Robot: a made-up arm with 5 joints. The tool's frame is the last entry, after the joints.
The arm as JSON. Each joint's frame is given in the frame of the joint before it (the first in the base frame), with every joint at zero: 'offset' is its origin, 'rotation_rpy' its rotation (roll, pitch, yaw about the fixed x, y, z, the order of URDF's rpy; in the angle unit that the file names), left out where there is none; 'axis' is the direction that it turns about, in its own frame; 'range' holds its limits. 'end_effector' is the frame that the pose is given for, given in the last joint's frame.
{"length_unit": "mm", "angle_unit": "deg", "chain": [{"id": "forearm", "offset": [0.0, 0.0, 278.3], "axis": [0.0, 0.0, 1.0], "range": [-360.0, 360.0]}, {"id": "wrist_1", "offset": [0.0, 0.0, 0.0], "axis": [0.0, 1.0, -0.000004], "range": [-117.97, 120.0]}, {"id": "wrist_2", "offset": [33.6, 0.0, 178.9], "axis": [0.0, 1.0, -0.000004], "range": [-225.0, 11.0]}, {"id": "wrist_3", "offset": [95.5, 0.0, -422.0], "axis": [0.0, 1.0, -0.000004], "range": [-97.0, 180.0]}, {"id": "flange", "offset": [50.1, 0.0, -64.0], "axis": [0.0, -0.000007, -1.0], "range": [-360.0, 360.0]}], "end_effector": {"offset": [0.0, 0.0, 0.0], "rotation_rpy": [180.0, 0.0, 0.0]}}
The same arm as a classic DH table. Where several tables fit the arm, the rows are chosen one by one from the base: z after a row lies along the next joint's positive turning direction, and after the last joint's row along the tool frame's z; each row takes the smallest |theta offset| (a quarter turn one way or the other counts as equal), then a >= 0, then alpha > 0; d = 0 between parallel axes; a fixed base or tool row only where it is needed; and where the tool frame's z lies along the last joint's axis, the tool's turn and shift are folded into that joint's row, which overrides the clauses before.
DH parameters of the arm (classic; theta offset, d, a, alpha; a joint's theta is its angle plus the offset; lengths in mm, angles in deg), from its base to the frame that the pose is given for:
forearm: 0 278.3 0 -90
wrist_1: -79.36 0 182 0
wrist_2: -23.39 0 -432.7 0
wrist_3: -77.25 0 -50.1 90
flange: 180 64 0 0
Joint limits (deg, base to tool): -360..360 -117.97..120 -225..11 -97..180 -360..360

